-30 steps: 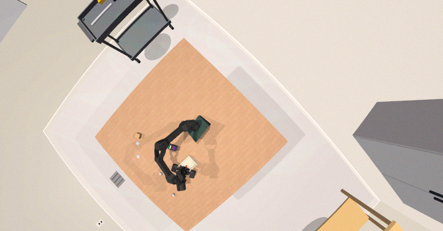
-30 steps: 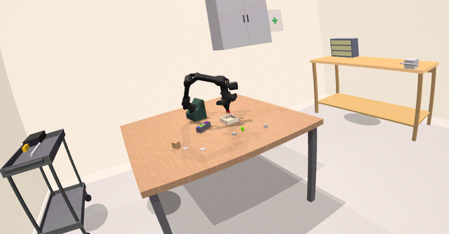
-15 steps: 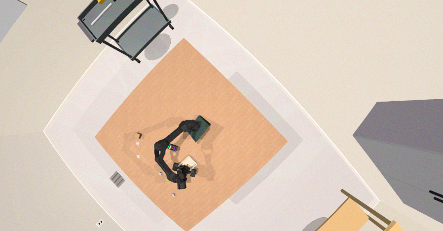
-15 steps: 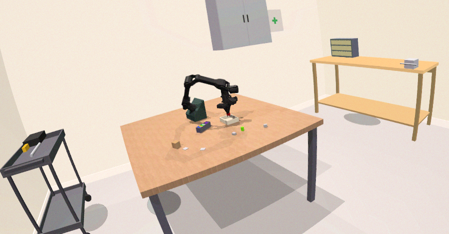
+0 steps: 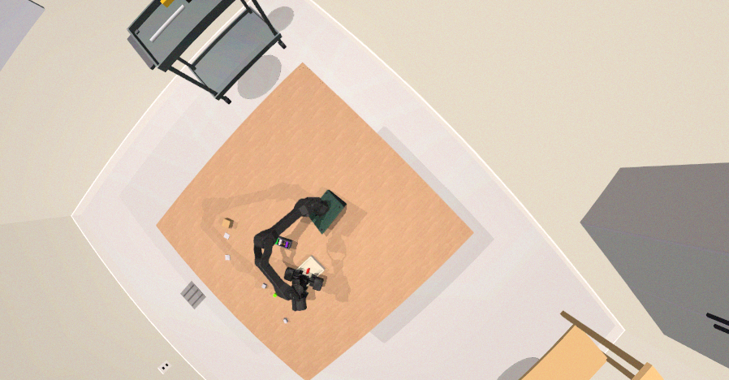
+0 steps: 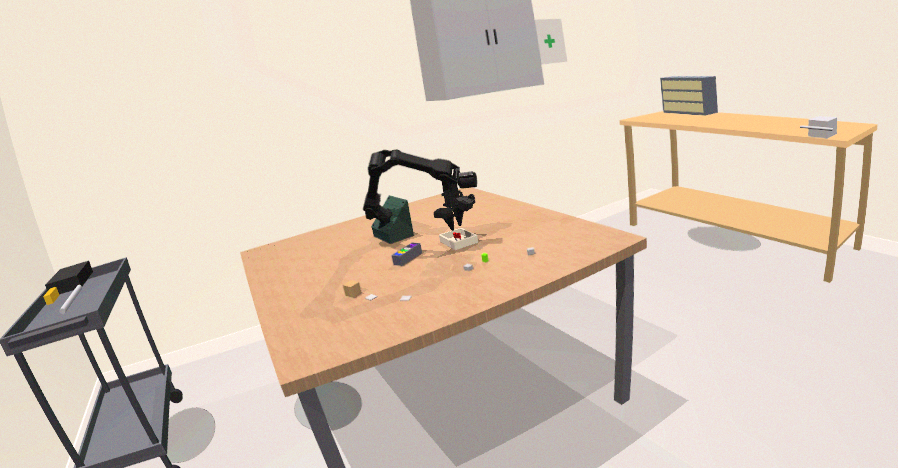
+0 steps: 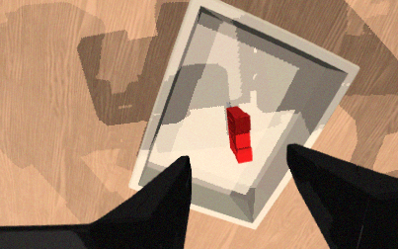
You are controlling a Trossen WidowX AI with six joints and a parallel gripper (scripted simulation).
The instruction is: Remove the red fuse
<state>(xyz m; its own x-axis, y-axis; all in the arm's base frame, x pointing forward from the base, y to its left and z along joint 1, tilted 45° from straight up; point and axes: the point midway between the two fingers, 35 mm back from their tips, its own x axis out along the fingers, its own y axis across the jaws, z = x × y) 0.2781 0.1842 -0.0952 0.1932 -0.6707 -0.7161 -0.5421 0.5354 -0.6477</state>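
Now: gripper tip 10 mm short of the red fuse, 10 mm to the left of it and 40 mm above it. Round my gripper tip: tray 50 mm below.
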